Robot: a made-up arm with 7 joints. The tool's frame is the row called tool.
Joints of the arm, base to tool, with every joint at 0 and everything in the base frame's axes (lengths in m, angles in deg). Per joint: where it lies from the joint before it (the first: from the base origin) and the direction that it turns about. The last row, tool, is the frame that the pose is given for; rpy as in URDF.
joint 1: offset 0.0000 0.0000 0.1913 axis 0 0 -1
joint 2: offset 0.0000 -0.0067 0.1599 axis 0 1 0
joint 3: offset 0.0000 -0.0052 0.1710 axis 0 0 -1
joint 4: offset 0.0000 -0.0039 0.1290 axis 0 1 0
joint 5: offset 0.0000 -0.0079 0.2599 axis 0 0 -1
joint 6: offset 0.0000 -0.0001 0.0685 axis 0 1 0
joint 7: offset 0.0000 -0.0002 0.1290 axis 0 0 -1
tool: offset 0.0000 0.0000 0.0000 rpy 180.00 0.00 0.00
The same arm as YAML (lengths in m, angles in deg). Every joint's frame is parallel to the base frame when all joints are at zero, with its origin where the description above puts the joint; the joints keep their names.
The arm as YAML. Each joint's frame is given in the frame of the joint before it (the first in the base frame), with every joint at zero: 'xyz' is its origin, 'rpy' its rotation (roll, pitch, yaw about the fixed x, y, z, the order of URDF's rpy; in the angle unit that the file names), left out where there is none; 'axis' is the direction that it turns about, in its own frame. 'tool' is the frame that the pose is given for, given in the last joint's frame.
units:
  length: m
  angle: deg
joints:
  - name: joint 1
    type: revolute
    origin:
      xyz: [0.0, 0.0, 0.1913]
    axis: [0.0, 0.0, -1.0]
  - name: joint 2
    type: revolute
    origin:
      xyz: [0.0, -0.0067, 0.1599]
    axis: [0.0, 1.0, 0.0]
  - name: joint 3
    type: revolute
    origin:
      xyz: [0.0, -0.0052, 0.171]
    axis: [0.0, 0.0, -1.0]
  - name: joint 4
    type: revolute
    origin:
      xyz: [0.0, -0.0039, 0.129]
    axis: [0.0, 1.0, 0.0]
  - name: joint 5
    type: revolute
    origin:
      xyz: [0.0, -0.0079, 0.2599]
    axis: [0.0, 0.0, -1.0]
  - name: joint 6
    type: revolute
    origin:
      xyz: [0.0, -0.0001, 0.0685]
    axis: [0.0, 1.0, 0.0]
  - name: joint 7
    type: revolute
    origin:
      xyz: [0.0, -0.0002, 0.129]
    axis: [0.0, 0.0, -1.0]
tool:
  origin:
    xyz: [0.0, 0.0, 0.0]
    rpy: [180.0, 0.0, 0.0]

